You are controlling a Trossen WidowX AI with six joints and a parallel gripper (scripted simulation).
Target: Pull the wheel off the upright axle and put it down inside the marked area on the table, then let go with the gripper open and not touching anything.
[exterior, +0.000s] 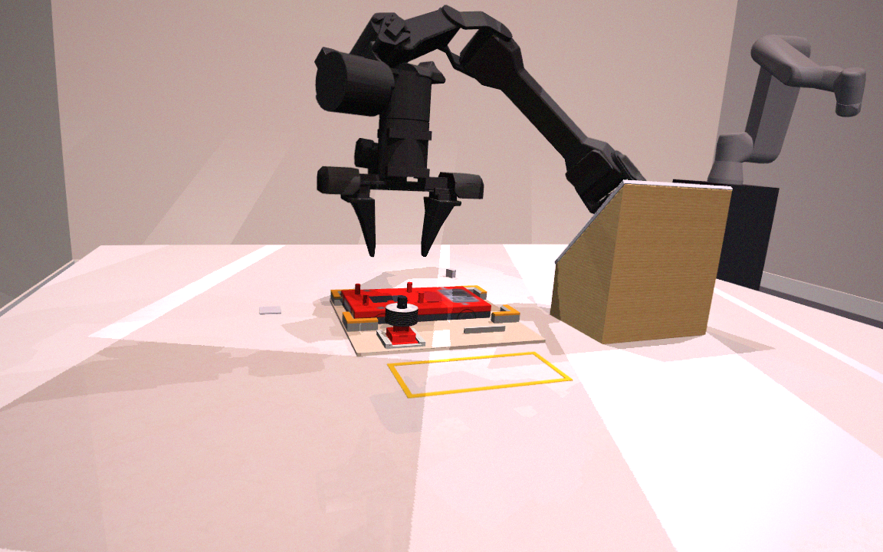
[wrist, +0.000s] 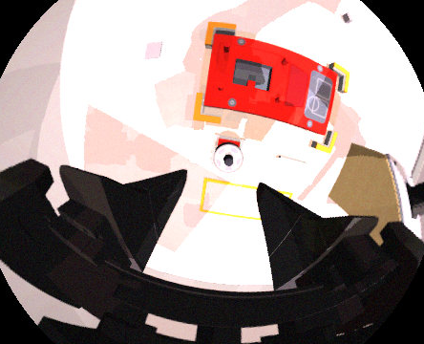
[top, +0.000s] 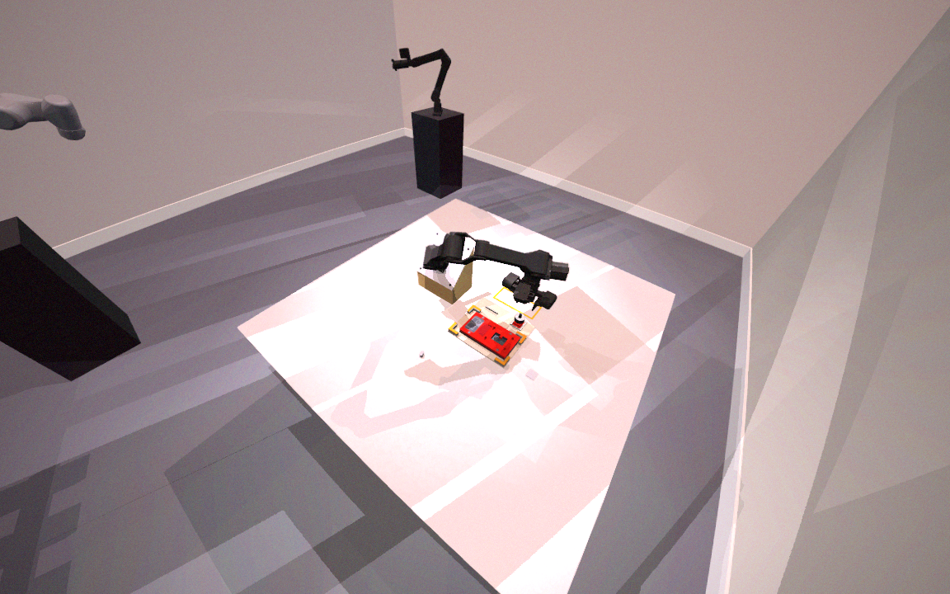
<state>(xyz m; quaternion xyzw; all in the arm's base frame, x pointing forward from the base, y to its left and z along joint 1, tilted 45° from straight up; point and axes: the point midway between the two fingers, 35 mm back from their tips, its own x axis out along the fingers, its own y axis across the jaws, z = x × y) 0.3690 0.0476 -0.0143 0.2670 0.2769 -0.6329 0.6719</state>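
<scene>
My gripper tip is 10 mm past the black wheel and 70 mm above it. The rest, counted from my gripper tip: black axle: 10 mm behind, 80 mm below.
</scene>
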